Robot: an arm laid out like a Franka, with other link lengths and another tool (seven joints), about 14 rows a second.
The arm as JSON. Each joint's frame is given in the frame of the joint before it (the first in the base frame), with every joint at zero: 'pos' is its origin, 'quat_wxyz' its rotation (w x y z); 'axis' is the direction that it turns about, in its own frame. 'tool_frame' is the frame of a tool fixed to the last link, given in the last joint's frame.
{
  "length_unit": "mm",
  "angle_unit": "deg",
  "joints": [
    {
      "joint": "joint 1",
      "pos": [
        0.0,
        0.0,
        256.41
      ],
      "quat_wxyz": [
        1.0,
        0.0,
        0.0,
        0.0
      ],
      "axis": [
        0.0,
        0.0,
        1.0
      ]
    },
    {
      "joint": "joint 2",
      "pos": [
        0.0,
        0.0,
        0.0
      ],
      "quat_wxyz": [
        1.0,
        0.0,
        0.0,
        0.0
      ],
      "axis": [
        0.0,
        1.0,
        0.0
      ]
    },
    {
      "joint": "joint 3",
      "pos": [
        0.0,
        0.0,
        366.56
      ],
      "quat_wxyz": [
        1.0,
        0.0,
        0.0,
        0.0
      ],
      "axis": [
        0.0,
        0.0,
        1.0
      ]
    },
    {
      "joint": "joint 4",
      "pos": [
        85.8,
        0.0,
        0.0
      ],
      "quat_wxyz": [
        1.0,
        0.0,
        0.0,
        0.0
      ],
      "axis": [
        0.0,
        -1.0,
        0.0
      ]
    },
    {
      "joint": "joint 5",
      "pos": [
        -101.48,
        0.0,
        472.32
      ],
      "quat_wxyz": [
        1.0,
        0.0,
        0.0,
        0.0
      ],
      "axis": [
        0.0,
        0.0,
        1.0
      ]
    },
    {
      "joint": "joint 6",
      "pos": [
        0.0,
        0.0,
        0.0
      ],
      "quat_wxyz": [
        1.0,
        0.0,
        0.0,
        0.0
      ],
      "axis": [
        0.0,
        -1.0,
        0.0
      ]
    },
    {
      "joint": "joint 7",
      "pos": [
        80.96,
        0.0,
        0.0
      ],
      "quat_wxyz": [
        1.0,
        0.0,
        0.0,
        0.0
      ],
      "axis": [
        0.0,
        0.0,
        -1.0
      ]
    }
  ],
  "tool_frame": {
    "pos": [
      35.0,
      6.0,
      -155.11
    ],
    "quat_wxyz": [
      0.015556,
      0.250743,
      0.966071,
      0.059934
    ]
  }
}
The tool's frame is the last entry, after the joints.
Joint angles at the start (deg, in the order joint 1, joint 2, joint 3, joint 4, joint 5, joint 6, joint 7):
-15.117, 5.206, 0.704, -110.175, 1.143, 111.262, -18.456
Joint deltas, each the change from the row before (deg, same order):
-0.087, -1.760, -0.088, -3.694, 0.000, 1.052, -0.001
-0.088, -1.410, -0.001, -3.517, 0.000, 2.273, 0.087
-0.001, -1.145, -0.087, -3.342, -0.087, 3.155, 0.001
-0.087, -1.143, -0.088, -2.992, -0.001, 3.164, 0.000
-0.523, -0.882, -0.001, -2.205, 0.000, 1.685, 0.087
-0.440, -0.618, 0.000, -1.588, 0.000, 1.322, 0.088
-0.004, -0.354, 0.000, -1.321, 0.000, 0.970, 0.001
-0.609, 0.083, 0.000, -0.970, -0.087, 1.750, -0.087
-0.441, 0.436, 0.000, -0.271, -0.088, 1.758, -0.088
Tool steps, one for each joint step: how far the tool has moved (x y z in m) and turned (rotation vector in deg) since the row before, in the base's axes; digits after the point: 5 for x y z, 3 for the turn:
-0.01745, 0.00238, -0.01388, 0.186, 0.863, -0.190
-0.01320, 0.00223, -0.01425, -0.084, -0.147, -0.215
-0.01036, 0.00138, -0.01404, -0.359, -0.896, -0.097
-0.00923, 0.00024, -0.01050, -0.378, -1.260, -0.224
-0.00989, -0.00348, -0.00843, -0.121, -0.340, -0.637
-0.00716, -0.00313, -0.00605, -0.116, -0.331, -0.548
-0.00541, 0.00144, -0.00699, -0.014, 0.001, -0.019
-0.00299, -0.00612, -0.00685, -0.277, -0.646, -0.494
0.00162, -0.00559, -0.00392, -0.382, -0.984, -0.321

